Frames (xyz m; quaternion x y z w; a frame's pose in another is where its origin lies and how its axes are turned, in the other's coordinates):
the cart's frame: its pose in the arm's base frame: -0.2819 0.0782 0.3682 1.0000 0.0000 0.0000 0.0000
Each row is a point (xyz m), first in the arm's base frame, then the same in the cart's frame.
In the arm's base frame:
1: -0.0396 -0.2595 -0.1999
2: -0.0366 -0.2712 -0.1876
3: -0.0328 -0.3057 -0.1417
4: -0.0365 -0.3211 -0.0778
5: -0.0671 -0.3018 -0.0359
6: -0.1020 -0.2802 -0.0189
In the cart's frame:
1: 0.2423 0.3377 0.5681
2: 0.2453 0.3494 0.5558
3: 0.2491 0.3839 0.5099
4: 0.2454 0.3993 0.4460
5: 0.2148 0.3800 0.4041
6: 0.1799 0.3584 0.3871

